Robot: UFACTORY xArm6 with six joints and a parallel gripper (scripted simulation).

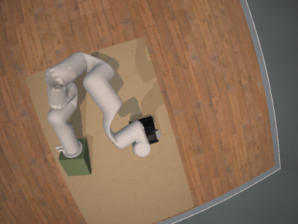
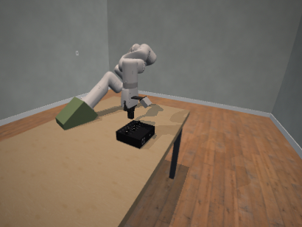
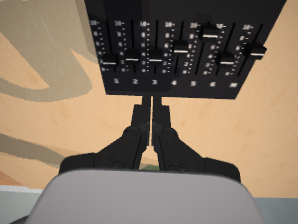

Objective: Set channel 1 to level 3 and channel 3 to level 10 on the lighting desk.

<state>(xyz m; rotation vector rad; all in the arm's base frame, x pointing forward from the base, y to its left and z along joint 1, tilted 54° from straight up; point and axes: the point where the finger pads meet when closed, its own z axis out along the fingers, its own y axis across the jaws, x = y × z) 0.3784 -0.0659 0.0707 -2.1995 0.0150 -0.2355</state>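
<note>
My hand is 30 mm short of the channel 3 cap and 50 mm above it. Also, from my hand: channel 1 cap: 20 mm ahead, 40 mm to the left, 50 mm below; channel 2 fader cap: 30 mm ahead, 20 mm to the left, 50 mm below.
</note>
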